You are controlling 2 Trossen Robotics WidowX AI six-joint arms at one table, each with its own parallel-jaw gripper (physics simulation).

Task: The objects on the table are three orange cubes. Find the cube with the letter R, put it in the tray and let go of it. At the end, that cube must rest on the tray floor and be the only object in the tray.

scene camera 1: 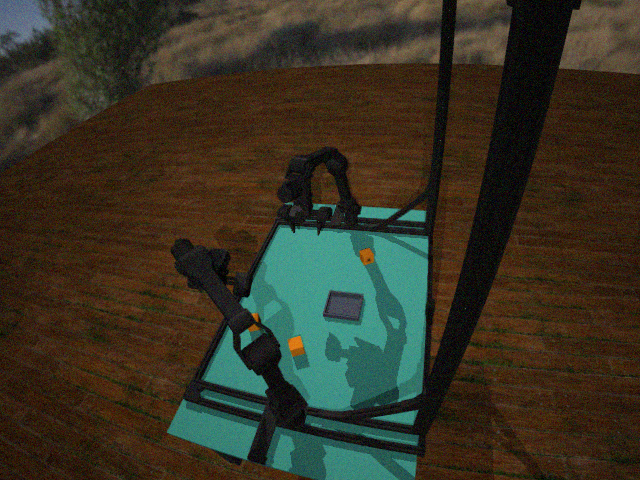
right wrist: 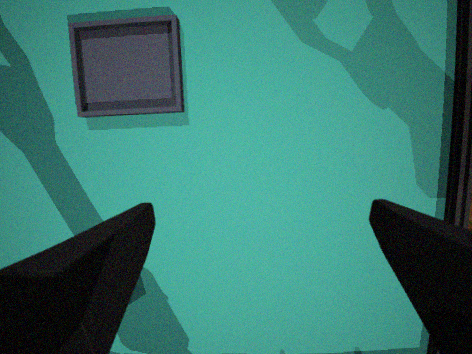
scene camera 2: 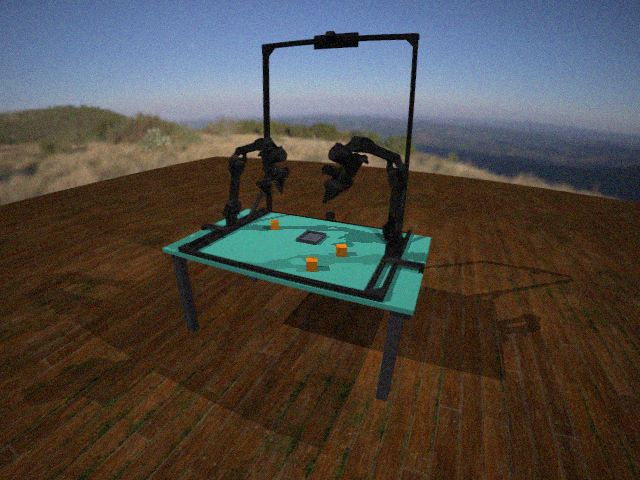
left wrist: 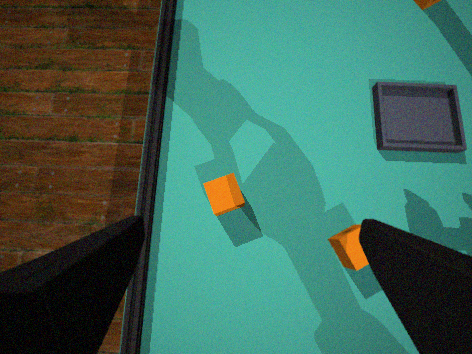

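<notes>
Three orange cubes lie apart on the table. One cube is beyond the tray in scene camera 1 and has a dark, unreadable mark; its edge shows in the left wrist view. A second cube is near the side rail. A third cube is partly behind a left finger in the wrist view. No letter is readable on these two. The tray is empty. My left gripper is open, high above the second cube. My right gripper is open above the table.
A black frame rail borders the turquoise table. Tall black posts rise from it. In scene camera 1 the left arm passes across the second cube and hides part of it. Arm shadows fall across the table.
</notes>
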